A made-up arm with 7 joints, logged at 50 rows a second.
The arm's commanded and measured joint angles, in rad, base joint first. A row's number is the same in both.
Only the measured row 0 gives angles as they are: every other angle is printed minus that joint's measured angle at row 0.
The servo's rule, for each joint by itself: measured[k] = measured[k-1] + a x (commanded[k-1-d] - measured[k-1]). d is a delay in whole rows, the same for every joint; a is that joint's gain. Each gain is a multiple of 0.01, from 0.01 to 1. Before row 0 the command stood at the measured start. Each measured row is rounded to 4 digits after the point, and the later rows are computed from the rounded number. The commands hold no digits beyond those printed.
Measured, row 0:
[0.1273, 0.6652, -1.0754, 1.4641, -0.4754, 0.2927, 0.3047]
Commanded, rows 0 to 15:
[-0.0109, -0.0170, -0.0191, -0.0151, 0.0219, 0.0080, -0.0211]
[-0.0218, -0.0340, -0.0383, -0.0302, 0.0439, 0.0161, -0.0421]
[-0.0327, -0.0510, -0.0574, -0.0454, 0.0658, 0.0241, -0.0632]
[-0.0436, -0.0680, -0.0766, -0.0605, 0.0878, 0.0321, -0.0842]
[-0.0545, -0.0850, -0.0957, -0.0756, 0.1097, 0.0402, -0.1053]
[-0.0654, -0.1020, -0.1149, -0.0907, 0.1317, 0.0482, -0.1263]
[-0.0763, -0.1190, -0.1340, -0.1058, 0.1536, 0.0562, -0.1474]
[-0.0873, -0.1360, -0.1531, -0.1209, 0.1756, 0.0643, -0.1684]
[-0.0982, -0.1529, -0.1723, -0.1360, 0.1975, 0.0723, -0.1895]
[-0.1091, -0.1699, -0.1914, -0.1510, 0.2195, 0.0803, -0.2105]
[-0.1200, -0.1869, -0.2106, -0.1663, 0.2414, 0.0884, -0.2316]
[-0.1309, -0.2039, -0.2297, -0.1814, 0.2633, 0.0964, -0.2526]
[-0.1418, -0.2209, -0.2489, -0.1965, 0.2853, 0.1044, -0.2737]
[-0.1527, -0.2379, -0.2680, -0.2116, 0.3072, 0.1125, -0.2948]
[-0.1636, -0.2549, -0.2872, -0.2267, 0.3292, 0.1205, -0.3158]
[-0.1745, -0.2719, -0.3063, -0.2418, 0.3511, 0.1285, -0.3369]
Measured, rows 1 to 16:
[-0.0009, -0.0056, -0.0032, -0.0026, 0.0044, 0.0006, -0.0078]
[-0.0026, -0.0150, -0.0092, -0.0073, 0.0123, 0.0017, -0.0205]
[-0.0050, -0.0269, -0.0174, -0.0138, 0.0230, 0.0033, -0.0363]
[-0.0081, -0.0405, -0.0275, -0.0217, 0.0360, 0.0053, -0.0540]
[-0.0118, -0.0552, -0.0391, -0.0309, 0.0507, 0.0077, -0.0730]
[-0.0161, -0.0706, -0.0520, -0.0411, 0.0669, 0.0105, -0.0927]
[-0.0209, -0.0866, -0.0659, -0.0521, 0.0842, 0.0137, -0.1129]
[-0.0262, -0.1029, -0.0807, -0.0638, 0.1025, 0.0172, -0.1334]
[-0.0320, -0.1194, -0.0963, -0.0761, 0.1215, 0.0211, -0.1542]
[-0.0382, -0.1361, -0.1125, -0.0888, 0.1411, 0.0252, -0.1750]
[-0.0447, -0.1529, -0.1292, -0.1020, 0.1612, 0.0296, -0.1959]
[-0.0516, -0.1697, -0.1463, -0.1155, 0.1816, 0.0343, -0.2169]
[-0.0588, -0.1866, -0.1637, -0.1293, 0.2023, 0.0392, -0.2379]
[-0.0663, -0.2035, -0.1814, -0.1433, 0.2233, 0.0443, -0.2590]
[-0.0741, -0.2205, -0.1994, -0.1575, 0.2445, 0.0496, -0.2800]
[-0.0821, -0.2375, -0.2176, -0.1718, 0.2658, 0.0551, -0.3011]
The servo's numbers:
d 0
a 0.08 0.33 0.17 0.17 0.20 0.07 0.37

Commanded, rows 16 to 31:
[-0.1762, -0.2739, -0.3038, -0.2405, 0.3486, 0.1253, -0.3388]
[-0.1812, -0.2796, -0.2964, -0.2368, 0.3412, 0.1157, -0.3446]
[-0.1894, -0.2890, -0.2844, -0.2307, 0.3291, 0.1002, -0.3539]
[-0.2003, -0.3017, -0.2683, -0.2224, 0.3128, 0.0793, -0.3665]
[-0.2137, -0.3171, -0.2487, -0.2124, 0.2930, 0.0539, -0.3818]
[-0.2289, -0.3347, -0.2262, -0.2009, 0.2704, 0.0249, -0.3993]
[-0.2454, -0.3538, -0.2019, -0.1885, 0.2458, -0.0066, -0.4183]
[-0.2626, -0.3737, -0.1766, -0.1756, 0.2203, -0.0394, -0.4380]
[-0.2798, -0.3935, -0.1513, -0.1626, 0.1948, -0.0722, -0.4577]
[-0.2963, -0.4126, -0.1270, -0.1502, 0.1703, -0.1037, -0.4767]
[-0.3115, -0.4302, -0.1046, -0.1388, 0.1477, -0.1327, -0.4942]
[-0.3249, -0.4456, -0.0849, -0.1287, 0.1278, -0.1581, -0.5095]
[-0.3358, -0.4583, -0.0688, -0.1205, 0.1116, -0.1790, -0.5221]
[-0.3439, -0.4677, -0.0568, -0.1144, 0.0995, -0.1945, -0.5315]
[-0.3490, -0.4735, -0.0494, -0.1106, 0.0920, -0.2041, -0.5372]
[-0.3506, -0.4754, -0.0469, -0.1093, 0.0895, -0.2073, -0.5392]
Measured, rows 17 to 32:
[-0.0896, -0.2495, -0.2323, -0.1835, 0.2824, 0.0600, -0.3150]
[-0.0969, -0.2594, -0.2432, -0.1926, 0.2942, 0.0639, -0.3260]
[-0.1043, -0.2692, -0.2502, -0.1991, 0.3012, 0.0664, -0.3363]
[-0.1120, -0.2799, -0.2533, -0.2031, 0.3035, 0.0673, -0.3475]
[-0.1201, -0.2922, -0.2525, -0.2047, 0.3014, 0.0664, -0.3602]
[-0.1288, -0.3062, -0.2480, -0.2041, 0.2952, 0.0635, -0.3747]
[-0.1381, -0.3219, -0.2402, -0.2014, 0.2853, 0.0586, -0.3908]
[-0.1481, -0.3390, -0.2294, -0.1970, 0.2723, 0.0517, -0.4083]
[-0.1586, -0.3570, -0.2161, -0.1912, 0.2568, 0.0430, -0.4266]
[-0.1696, -0.3753, -0.2010, -0.1842, 0.2395, 0.0327, -0.4451]
[-0.1810, -0.3934, -0.1846, -0.1765, 0.2211, 0.0211, -0.4633]
[-0.1925, -0.4106, -0.1677, -0.1684, 0.2024, 0.0086, -0.4804]
[-0.2040, -0.4263, -0.1509, -0.1603, 0.1842, -0.0045, -0.4958]
[-0.2152, -0.4400, -0.1349, -0.1525, 0.1673, -0.0178, -0.5090]
[-0.2259, -0.4511, -0.1204, -0.1454, 0.1522, -0.0308, -0.5194]
[-0.2359, -0.4591, -0.1079, -0.1393, 0.1397, -0.0432, -0.5267]

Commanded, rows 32 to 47:
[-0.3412, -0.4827, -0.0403, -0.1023, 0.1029, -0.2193, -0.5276]
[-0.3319, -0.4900, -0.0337, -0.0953, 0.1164, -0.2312, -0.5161]
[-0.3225, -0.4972, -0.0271, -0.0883, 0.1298, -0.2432, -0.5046]
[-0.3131, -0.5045, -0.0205, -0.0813, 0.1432, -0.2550, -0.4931]
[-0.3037, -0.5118, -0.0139, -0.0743, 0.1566, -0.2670, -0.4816]
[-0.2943, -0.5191, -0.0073, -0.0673, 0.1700, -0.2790, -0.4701]
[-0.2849, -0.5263, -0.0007, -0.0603, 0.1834, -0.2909, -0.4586]
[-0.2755, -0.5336, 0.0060, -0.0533, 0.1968, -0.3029, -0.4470]
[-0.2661, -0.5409, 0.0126, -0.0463, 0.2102, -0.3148, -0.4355]
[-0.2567, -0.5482, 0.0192, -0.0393, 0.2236, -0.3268, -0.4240]
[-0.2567, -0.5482, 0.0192, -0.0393, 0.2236, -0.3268, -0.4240]
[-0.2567, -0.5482, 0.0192, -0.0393, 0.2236, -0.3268, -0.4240]
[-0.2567, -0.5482, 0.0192, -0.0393, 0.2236, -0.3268, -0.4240]
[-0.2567, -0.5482, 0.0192, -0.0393, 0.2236, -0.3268, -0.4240]
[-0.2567, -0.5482, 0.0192, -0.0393, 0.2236, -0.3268, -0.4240]
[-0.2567, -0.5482, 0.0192, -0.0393, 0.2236, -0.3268, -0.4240]
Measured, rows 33 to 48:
[-0.2443, -0.4669, -0.0964, -0.1330, 0.1323, -0.0555, -0.5270]
[-0.2513, -0.4745, -0.0857, -0.1266, 0.1291, -0.0678, -0.5230]
[-0.2570, -0.4820, -0.0757, -0.1201, 0.1292, -0.0801, -0.5162]
[-0.2615, -0.4894, -0.0663, -0.1135, 0.1320, -0.0923, -0.5077]
[-0.2649, -0.4968, -0.0574, -0.1068, 0.1369, -0.1045, -0.4980]
[-0.2673, -0.5042, -0.0489, -0.1001, 0.1435, -0.1167, -0.4877]
[-0.2687, -0.5115, -0.0407, -0.0933, 0.1515, -0.1289, -0.4769]
[-0.2692, -0.5188, -0.0328, -0.0865, 0.1606, -0.1411, -0.4658]
[-0.2690, -0.5261, -0.0251, -0.0797, 0.1705, -0.1533, -0.4546]
[-0.2680, -0.5334, -0.0176, -0.0728, 0.1811, -0.1654, -0.4433]
[-0.2671, -0.5383, -0.0113, -0.0671, 0.1896, -0.1767, -0.4362]
[-0.2663, -0.5416, -0.0061, -0.0624, 0.1964, -0.1872, -0.4317]
[-0.2655, -0.5438, -0.0018, -0.0585, 0.2018, -0.1970, -0.4289]
[-0.2648, -0.5453, 0.0018, -0.0552, 0.2062, -0.2061, -0.4271]
[-0.2642, -0.5463, 0.0048, -0.0525, 0.2097, -0.2145, -0.4260]
[-0.2636, -0.5469, 0.0072, -0.0503, 0.2125, -0.2224, -0.4253]

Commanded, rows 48 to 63:
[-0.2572, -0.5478, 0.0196, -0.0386, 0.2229, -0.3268, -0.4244]
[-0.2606, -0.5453, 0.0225, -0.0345, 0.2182, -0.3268, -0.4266]
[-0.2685, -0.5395, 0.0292, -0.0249, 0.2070, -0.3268, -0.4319]
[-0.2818, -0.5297, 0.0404, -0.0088, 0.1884, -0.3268, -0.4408]
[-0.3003, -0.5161, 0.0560, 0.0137, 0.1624, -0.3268, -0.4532]
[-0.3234, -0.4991, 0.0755, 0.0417, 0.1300, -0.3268, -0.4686]
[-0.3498, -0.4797, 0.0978, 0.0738, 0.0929, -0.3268, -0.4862]
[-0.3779, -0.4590, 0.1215, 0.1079, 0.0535, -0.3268, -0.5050]
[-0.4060, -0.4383, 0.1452, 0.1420, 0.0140, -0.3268, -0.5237]
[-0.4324, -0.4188, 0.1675, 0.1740, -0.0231, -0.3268, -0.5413]
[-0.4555, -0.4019, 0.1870, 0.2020, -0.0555, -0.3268, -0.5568]
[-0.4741, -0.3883, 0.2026, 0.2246, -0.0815, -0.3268, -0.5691]
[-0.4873, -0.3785, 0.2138, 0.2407, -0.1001, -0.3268, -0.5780]
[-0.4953, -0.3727, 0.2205, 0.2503, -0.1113, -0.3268, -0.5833]
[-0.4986, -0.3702, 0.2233, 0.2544, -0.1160, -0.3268, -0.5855]
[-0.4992, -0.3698, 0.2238, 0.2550, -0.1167, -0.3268, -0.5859]
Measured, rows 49 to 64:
[-0.2631, -0.5472, 0.0093, -0.0483, 0.2146, -0.2297, -0.4250]
[-0.2629, -0.5466, 0.0115, -0.0460, 0.2153, -0.2365, -0.4256]
[-0.2633, -0.5443, 0.0145, -0.0424, 0.2136, -0.2428, -0.4279]
[-0.2648, -0.5395, 0.0189, -0.0367, 0.2086, -0.2487, -0.4327]
[-0.2676, -0.5318, 0.0252, -0.0281, 0.1994, -0.2542, -0.4403]
[-0.2721, -0.5210, 0.0338, -0.0162, 0.1855, -0.2593, -0.4508]
[-0.2783, -0.5074, 0.0447, -0.0009, 0.1670, -0.2640, -0.4639]
[-0.2863, -0.4914, 0.0578, 0.0176, 0.1443, -0.2684, -0.4791]
[-0.2959, -0.4739, 0.0727, 0.0387, 0.1182, -0.2725, -0.4956]
[-0.3068, -0.4557, 0.0888, 0.0617, 0.0899, -0.2763, -0.5125]
[-0.3187, -0.4379, 0.1055, 0.0856, 0.0608, -0.2798, -0.5289]
[-0.3311, -0.4215, 0.1220, 0.1092, 0.0323, -0.2831, -0.5438]
[-0.3436, -0.4073, 0.1376, 0.1316, 0.0058, -0.2862, -0.5565]
[-0.3557, -0.3959, 0.1517, 0.1518, -0.0176, -0.2890, -0.5664]
[-0.3671, -0.3874, 0.1639, 0.1692, -0.0373, -0.2916, -0.5735]
[-0.3777, -0.3816, 0.1741, 0.1838, -0.0532, -0.2941, -0.5781]

